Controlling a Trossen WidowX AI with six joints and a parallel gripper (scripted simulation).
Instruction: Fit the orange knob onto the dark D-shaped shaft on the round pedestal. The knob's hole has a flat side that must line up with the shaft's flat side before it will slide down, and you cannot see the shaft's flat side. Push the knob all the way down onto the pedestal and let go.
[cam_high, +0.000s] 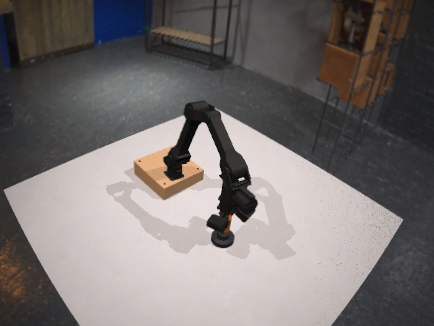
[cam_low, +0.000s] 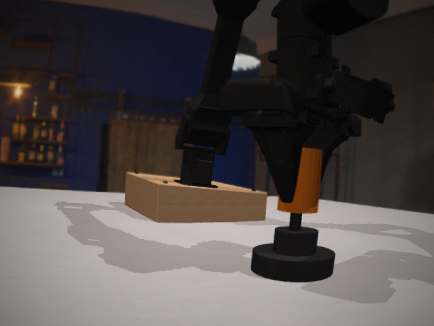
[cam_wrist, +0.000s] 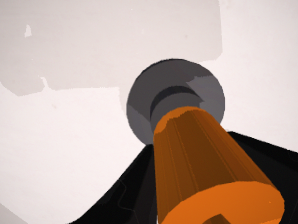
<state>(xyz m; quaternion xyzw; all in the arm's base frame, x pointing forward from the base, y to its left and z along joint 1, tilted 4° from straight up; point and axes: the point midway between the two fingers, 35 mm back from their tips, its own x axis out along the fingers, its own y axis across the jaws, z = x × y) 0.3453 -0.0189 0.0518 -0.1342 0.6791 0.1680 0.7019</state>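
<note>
Right now the orange knob is 2 cm above my gripper tip. From my gripper tip the other things lie so: dark round pedestal 4 cm below.
</note>
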